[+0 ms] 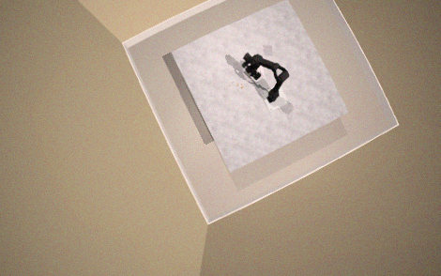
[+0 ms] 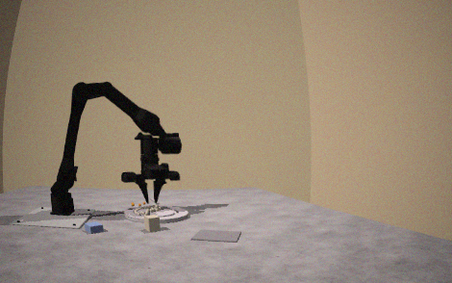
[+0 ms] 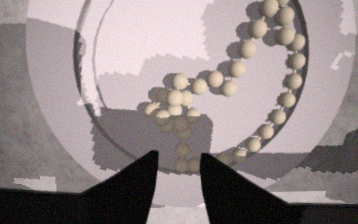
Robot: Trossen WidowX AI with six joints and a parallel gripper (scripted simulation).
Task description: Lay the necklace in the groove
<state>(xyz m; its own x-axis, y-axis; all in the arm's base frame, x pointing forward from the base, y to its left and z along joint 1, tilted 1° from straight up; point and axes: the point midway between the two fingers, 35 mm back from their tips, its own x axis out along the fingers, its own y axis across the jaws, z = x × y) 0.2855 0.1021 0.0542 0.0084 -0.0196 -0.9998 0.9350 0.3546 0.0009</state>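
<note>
The round bead board is 10 mm ahead of my gripper tip, 50 mm to the right of it and 20 mm below it. Also, from my gripper tip: flat grey plate 170 mm ahead, 270 mm to the right, 30 mm below; cream cube 10 mm ahead, 210 mm to the right, 10 mm below; blue block 130 mm behind, 250 mm to the right, 20 mm below.
</note>
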